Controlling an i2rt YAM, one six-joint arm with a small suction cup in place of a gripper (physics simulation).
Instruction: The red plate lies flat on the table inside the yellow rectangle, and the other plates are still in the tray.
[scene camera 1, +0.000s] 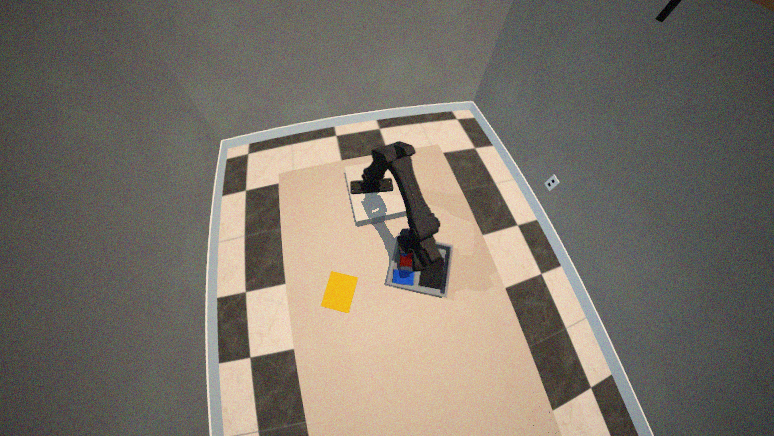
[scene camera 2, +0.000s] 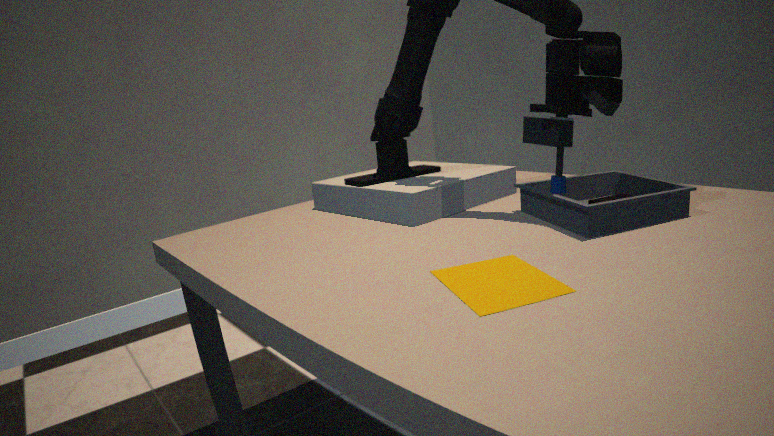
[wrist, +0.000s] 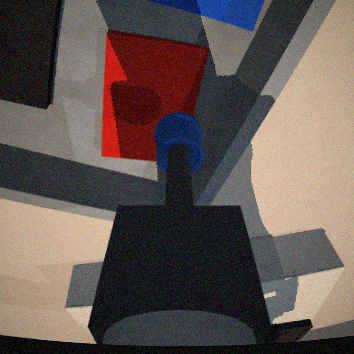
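Pixels of known places: hand, its tool point: (scene camera 1: 403, 253) (scene camera 2: 557, 191) (wrist: 178, 133); arm's base, origin of its link: (scene camera 1: 371, 186) (scene camera 2: 394, 177).
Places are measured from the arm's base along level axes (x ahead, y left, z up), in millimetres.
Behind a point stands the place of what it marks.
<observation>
The red plate (scene camera 1: 405, 259) @[x 355, y 112, z -45 mm] (wrist: 155, 62) @[x 370, y 117, z -45 mm] lies in the grey tray (scene camera 1: 414, 290) @[x 494, y 122, z -8 mm] (scene camera 2: 639, 216) @[x 486, y 125, z -40 mm] (wrist: 75, 175) @[x 287, y 181, z -36 mm], near one corner and partly in shadow. My gripper, a blue suction cup (scene camera 2: 558, 185) (wrist: 178, 131) on a black stem, is open with nothing on it. It hangs above the red plate at about the height of the tray's rim, with a gap below it. The blue plate (scene camera 1: 403, 277) @[x 431, y 92, z -45 mm] (wrist: 232, 10) @[x 402, y 71, z -45 mm] and the black plate (scene camera 1: 431, 277) @[x 446, y 209, z -44 mm] (wrist: 25, 55) @[x 378, y 197, z -44 mm] are also in the tray. The yellow rectangle (scene camera 1: 339, 292) @[x 462, y -177, z -57 mm] (scene camera 2: 503, 284) @[x 470, y -181, z -57 mm] on the table has no plate on it.
My arm's base stands on a white block (scene camera 2: 368, 203) @[x 56, y -100, z -29 mm] on the table (scene camera 1: 379, 352) @[x 709, y -40, z -58 mm] (scene camera 2: 379, 270) @[x 315, y -246, z -57 mm]. The tray's raised walls surround the plates. The yellow rectangle is apart from the tray, to its left in scene camera 1. My arm hangs over part of the tray.
</observation>
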